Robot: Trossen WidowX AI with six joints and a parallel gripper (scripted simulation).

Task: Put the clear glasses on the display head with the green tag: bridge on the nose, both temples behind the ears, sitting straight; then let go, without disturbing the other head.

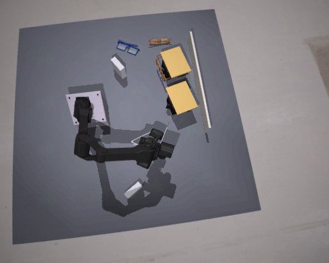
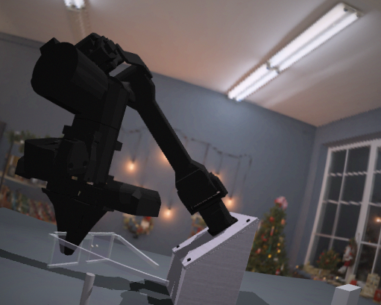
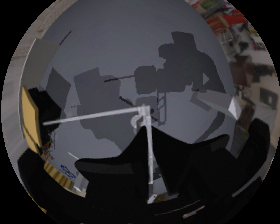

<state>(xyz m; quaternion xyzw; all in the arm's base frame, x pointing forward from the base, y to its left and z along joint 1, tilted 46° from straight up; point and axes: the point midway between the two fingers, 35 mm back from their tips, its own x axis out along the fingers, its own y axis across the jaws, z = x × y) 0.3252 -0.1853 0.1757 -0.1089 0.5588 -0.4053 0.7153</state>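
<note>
My gripper tip is 9 cm above the white peg, 3 cm to the right of it and 3 cm past it. Round my gripper tip: long white wall: 40 cm to the left, 30 cm ahead, 6 cm below.
</note>
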